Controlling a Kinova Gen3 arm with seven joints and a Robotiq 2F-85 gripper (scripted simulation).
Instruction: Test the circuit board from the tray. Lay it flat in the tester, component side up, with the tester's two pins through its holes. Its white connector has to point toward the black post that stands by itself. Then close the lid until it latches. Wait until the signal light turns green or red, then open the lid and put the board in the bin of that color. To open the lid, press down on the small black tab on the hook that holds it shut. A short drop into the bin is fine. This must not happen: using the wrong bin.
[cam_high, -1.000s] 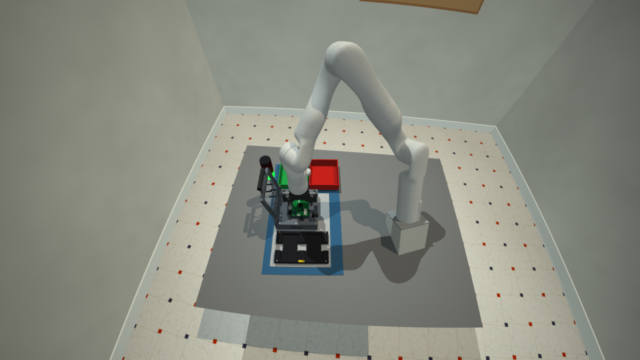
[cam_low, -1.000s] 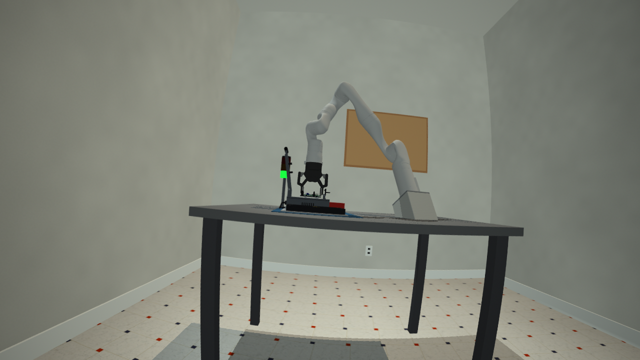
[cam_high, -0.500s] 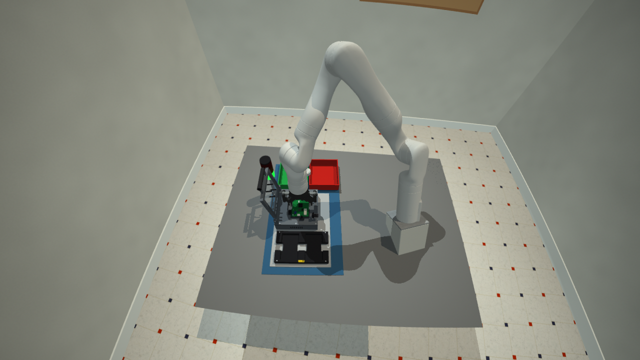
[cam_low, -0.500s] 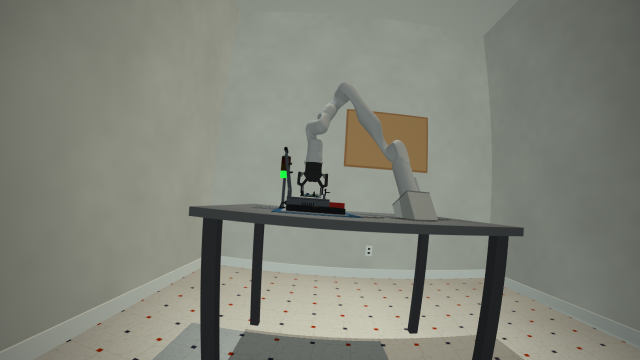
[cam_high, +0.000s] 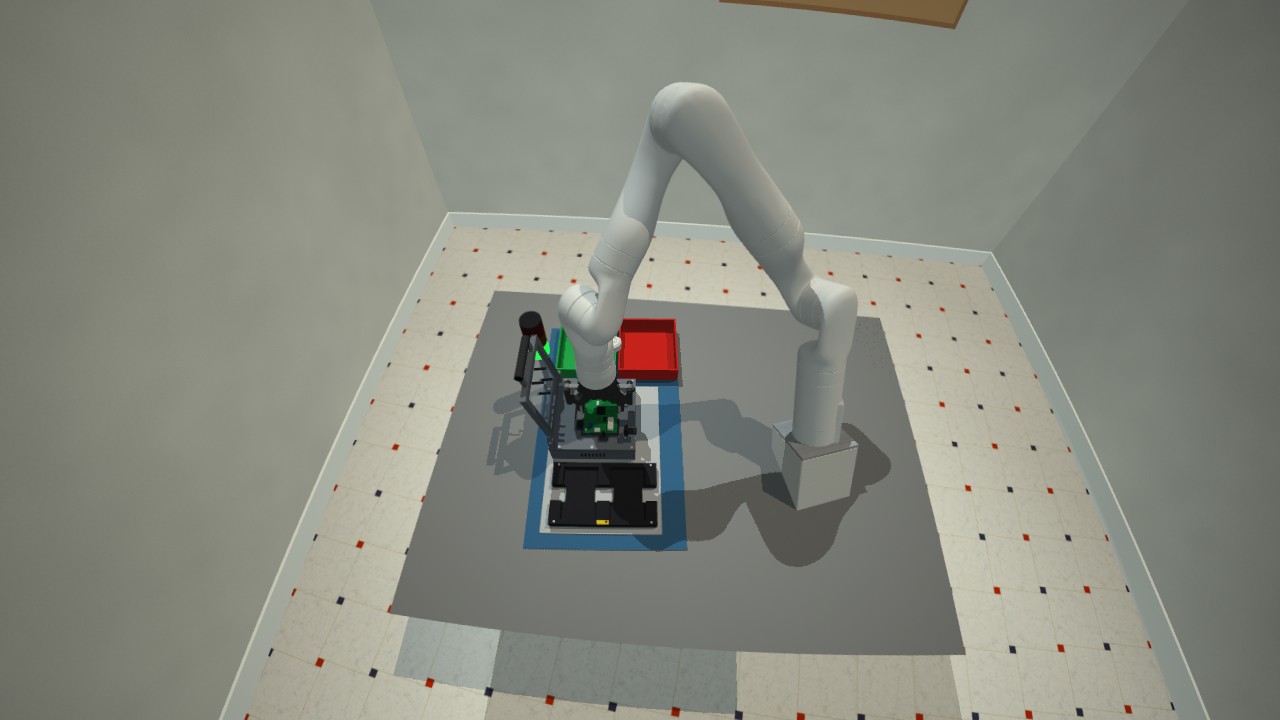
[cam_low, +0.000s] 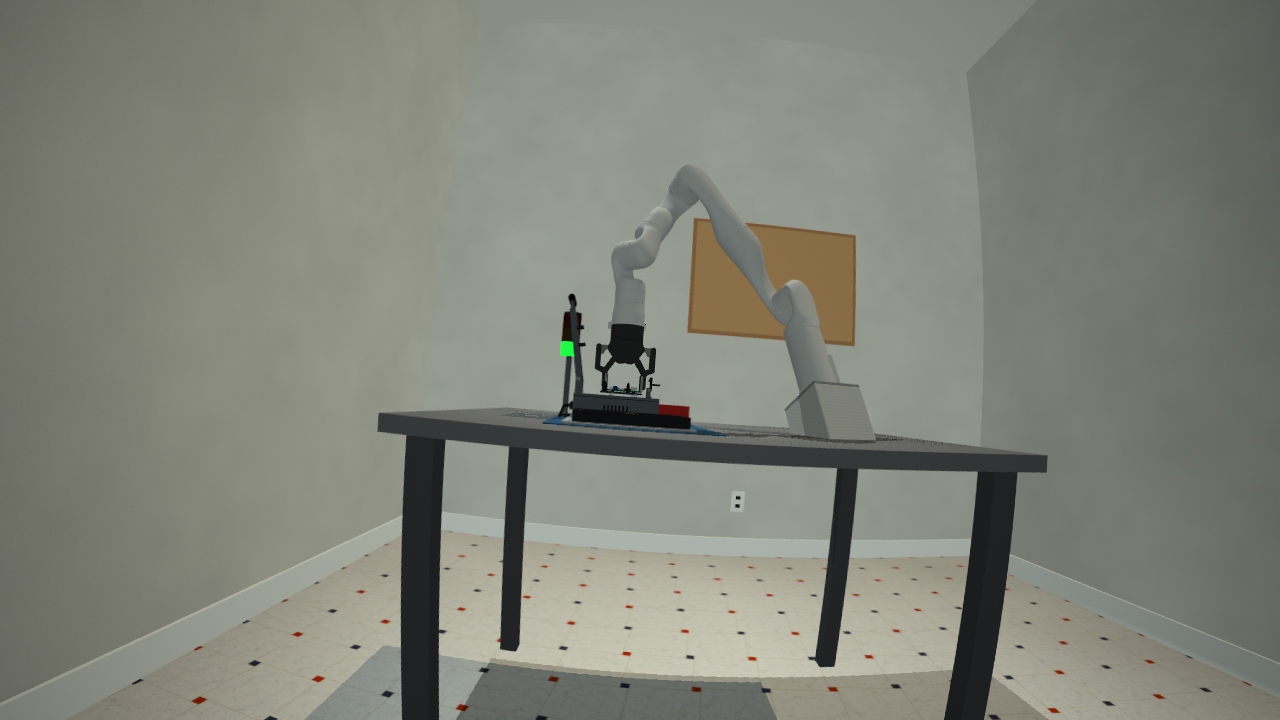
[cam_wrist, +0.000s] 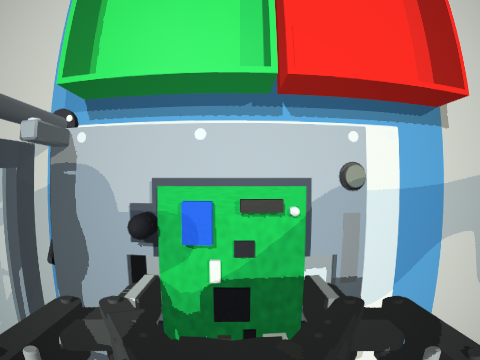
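My hand is 1 cm above the green circuit board. Also, from my hand: green bin: 7 cm ahead, 19 cm to the right, 7 cm below; then red bin: 8 cm behind, 21 cm to the right, 7 cm below; then tester lid: 11 cm ahead, 1 cm to the left, 10 cm above.
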